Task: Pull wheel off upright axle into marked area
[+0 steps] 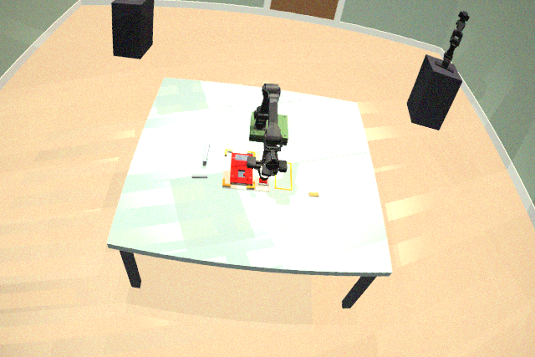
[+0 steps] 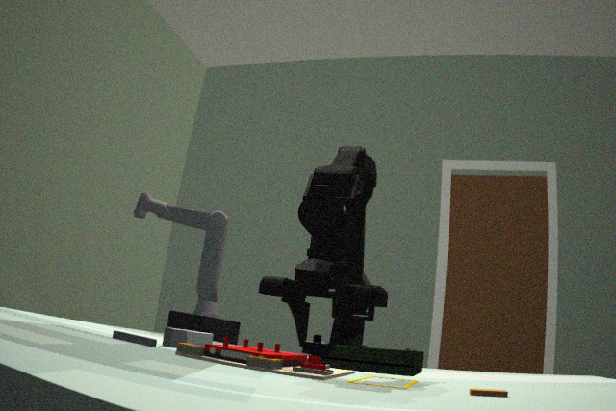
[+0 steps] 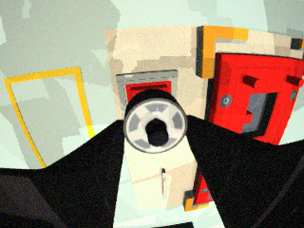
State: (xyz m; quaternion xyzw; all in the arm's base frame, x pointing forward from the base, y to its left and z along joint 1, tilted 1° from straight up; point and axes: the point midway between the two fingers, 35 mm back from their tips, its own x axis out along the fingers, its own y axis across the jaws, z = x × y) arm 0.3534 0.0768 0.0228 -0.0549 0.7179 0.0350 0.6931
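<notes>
Right now my gripper tip is 1 cm short of the upright axle and 1 cm above it. From my gripper tip the other things lie so: wheel right at my gripper tip.
</notes>
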